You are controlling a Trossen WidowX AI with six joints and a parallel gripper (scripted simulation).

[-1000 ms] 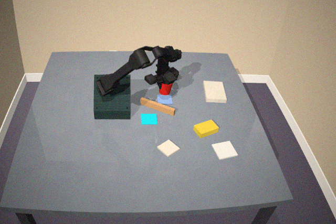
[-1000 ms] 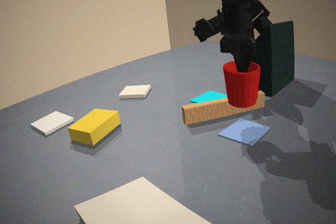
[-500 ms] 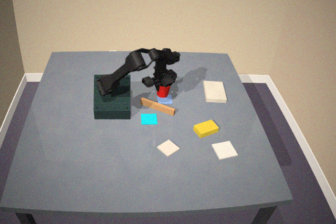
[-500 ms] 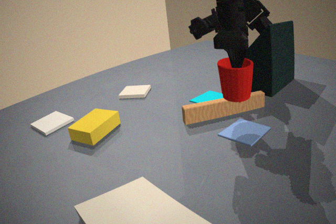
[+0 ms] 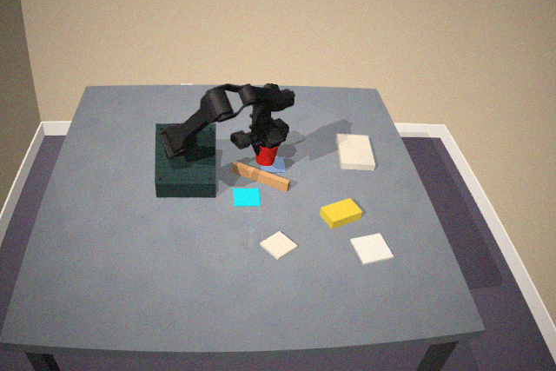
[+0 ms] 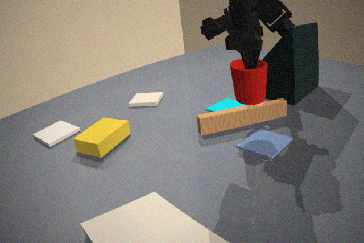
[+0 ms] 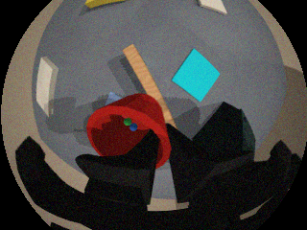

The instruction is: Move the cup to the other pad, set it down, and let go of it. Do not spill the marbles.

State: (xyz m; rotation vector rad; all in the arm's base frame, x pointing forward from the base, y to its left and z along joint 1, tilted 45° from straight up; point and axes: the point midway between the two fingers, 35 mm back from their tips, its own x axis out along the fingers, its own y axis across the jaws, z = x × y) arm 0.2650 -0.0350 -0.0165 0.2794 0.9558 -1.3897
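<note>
Right now my gripper tip is 9 cm above the wooden bar, 1 cm to the left of it and 1 cm short of it. The rest, counted from my gripper tip: red cup: 3 cm ahead, 1 cm to the left; light blue pad: 11 cm below, 7 cm to the left, 7 cm ahead; yellow block: 23 cm ahead, 21 cm to the right, 8 cm below.
</note>
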